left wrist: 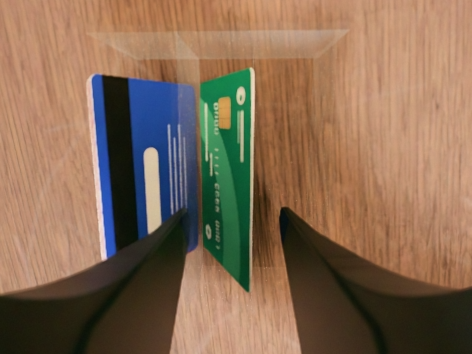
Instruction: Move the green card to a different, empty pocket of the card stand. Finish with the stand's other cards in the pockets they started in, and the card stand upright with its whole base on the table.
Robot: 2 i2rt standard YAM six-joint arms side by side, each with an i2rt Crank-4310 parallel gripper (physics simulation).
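Frame: origin at the left arm's base, x ahead, y down, z left, level; metres.
Where they show: left gripper, fingertip midpoint: (234, 211).
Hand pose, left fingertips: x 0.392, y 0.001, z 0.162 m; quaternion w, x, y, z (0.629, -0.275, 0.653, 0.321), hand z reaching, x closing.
Note:
After its pixels a point has its place.
The clear card stand (287, 45) {x 0.463, y -0.010, z 0.136 m} shows in the left wrist view as faint see-through walls. The blue card (117, 165) {x 0.421, y -0.022, z 0.206 m}, with a black stripe and a white strip, is in its left pocket. The green card (232, 200) {x 0.403, y -0.017, z 0.162 m}, with a gold chip, is in the pocket beside it, its near edge tilted to the right. No card shows in the pocket at the right. My left gripper (234, 211) {x 0.392, y 0.001, z 0.162 m} is open, with one fingertip over the blue card's lower right part and the other to the right of the green card, a gap between them. My right gripper does not show.
The wooden table top (410, 150) {x 0.414, y 0.019, z 0.072 m} surrounds the stand. The stand's clear back wall runs across the upper part of the view. The stand's base is hard to make out against the wood.

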